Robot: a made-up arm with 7 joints.
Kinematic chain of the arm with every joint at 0, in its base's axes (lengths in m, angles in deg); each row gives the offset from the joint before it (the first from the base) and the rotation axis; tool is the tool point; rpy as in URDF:
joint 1: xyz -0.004 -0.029 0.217 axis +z
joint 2: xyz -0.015 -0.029 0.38 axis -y
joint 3: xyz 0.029 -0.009 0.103 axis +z
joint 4: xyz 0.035 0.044 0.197 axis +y
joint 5: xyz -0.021 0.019 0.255 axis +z
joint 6: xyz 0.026 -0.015 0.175 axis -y
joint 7: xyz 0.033 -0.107 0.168 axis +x
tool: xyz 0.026 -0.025 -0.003 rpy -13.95 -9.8 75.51
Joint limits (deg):
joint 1: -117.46..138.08
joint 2: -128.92..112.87
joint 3: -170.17..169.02
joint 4: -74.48..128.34
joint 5: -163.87..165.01
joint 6: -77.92..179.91
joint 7: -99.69..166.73
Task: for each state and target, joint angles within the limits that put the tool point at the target. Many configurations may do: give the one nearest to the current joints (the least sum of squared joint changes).
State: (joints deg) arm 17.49 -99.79 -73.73 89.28 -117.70 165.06 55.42
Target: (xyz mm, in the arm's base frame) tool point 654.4 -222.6 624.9
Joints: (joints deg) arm 14.18 -65.58 -90.87 66.05 -101.56 139.91 54.25
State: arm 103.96 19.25 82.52 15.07 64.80 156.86 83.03
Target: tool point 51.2 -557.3 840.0
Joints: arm 116.65 63.23 101.82 22.95 74.58 172.92 83.37
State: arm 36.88 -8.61 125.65 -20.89 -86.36 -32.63 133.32
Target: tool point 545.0 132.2 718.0
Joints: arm 44.00 -23.53 136.87 -70.15 -96.91 -57.61 130.80
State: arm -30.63 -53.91 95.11 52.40 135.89 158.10 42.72
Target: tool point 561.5 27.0 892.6
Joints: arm -29.15 -61.25 87.42 27.43 135.62 128.36 44.20
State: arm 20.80 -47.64 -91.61 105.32 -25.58 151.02 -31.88
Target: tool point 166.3 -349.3 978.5
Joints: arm 14.01 -34.54 -109.45 105.37 -17.58 159.10 -31.88
